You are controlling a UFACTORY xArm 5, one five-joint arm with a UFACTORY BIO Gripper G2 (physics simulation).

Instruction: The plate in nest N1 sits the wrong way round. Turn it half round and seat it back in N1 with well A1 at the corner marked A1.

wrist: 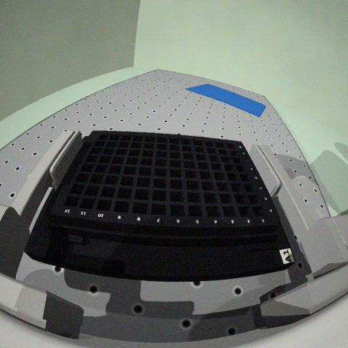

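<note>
The black plate (165, 176) shows in the wrist view with its many square wells facing up. Its column numbers run along the near edge, from 12 at the left to 1 at the right, so well A1 is at the near right corner. The black nest (150, 262) shows below the plate's near side, with the white A1 label (286, 256) at its near right corner, the same corner as well A1. My gripper (167, 167) is shut on the plate, one finger at each short side. The dark contact between plate and nest is hard to see.
The grey perforated table top (125, 117) extends beyond the plate. A blue rectangle (227, 99) lies on it at the far right. Shadows fall near the front and at the right, and pale green walls stand behind.
</note>
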